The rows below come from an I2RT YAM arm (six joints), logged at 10 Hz.
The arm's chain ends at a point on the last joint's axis. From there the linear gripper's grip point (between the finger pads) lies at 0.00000 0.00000 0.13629 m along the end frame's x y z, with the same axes.
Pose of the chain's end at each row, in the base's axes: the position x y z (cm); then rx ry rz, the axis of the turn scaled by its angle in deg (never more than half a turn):
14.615 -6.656 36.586 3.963 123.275 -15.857
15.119 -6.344 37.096 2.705 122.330 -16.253
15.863 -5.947 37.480 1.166 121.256 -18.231
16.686 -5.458 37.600 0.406 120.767 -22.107
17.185 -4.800 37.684 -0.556 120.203 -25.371
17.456 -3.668 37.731 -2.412 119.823 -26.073
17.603 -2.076 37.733 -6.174 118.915 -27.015
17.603 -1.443 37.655 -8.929 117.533 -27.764
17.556 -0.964 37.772 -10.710 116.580 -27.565
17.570 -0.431 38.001 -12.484 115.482 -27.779
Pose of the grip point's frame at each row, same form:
25.682 -9.710 29.242 3.963 123.275 -15.857
26.330 -9.352 29.953 2.705 122.330 -16.253
27.184 -9.140 30.596 1.166 121.256 -18.231
27.946 -9.217 30.903 0.406 120.767 -22.107
28.407 -8.996 31.187 -0.556 120.203 -25.371
28.754 -7.800 31.326 -2.412 119.823 -26.073
29.081 -5.990 31.512 -6.174 118.915 -27.015
29.279 -5.182 31.702 -8.929 117.533 -27.764
29.384 -4.470 31.978 -10.710 116.580 -27.565
29.542 -3.762 32.404 -12.484 115.482 -27.779

